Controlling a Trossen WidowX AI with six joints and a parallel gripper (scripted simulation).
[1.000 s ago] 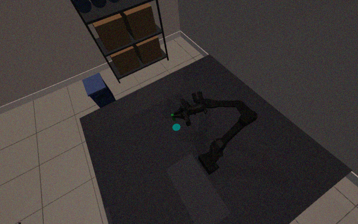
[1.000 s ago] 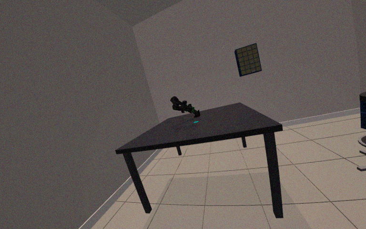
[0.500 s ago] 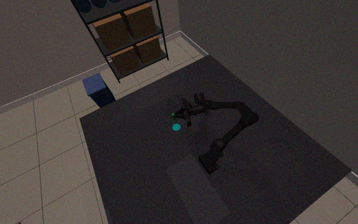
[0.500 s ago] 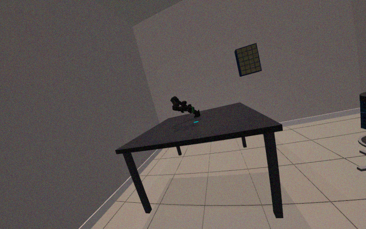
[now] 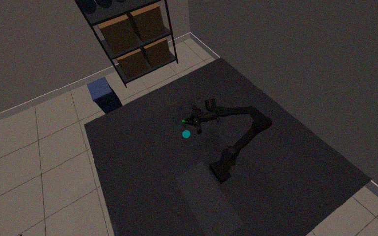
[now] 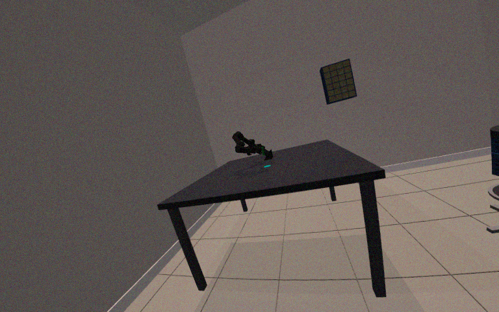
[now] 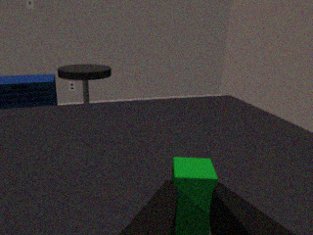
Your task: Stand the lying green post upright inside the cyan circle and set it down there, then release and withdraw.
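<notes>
The cyan circle is 150 mm below my gripper tip. The rest, counted from my gripper tip: green post: 20 mm below.
</notes>
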